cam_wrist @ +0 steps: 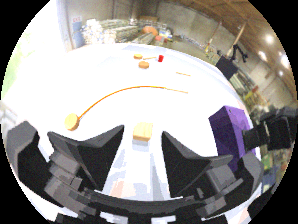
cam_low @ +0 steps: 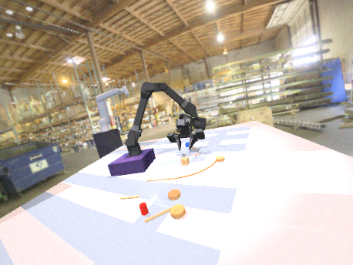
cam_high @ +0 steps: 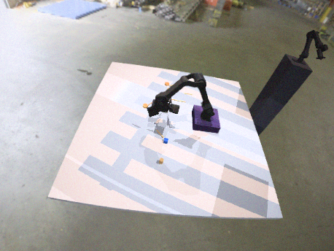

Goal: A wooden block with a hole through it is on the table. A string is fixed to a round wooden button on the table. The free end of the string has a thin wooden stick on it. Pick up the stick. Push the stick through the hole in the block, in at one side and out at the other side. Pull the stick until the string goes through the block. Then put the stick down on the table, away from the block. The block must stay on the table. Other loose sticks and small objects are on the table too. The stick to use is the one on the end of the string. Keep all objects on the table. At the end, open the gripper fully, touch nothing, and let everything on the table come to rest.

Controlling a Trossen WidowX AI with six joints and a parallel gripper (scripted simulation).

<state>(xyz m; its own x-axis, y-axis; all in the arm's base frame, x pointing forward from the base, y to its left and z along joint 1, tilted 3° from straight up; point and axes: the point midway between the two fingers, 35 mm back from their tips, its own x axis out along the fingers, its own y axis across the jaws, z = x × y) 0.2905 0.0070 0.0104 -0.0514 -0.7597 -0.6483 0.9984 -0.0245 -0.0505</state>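
Right now my gripper tip is 50 mm above the wooden block and 20 mm to the left of it. Round my gripper tip: red peg (340 mm to the right, 50 mm below, 40 mm behind); then blue cube (260 mm to the left, 50 mm below, 50 mm behind); then round wooden button (160 mm ahead, 60 mm below, 10 mm to the right).
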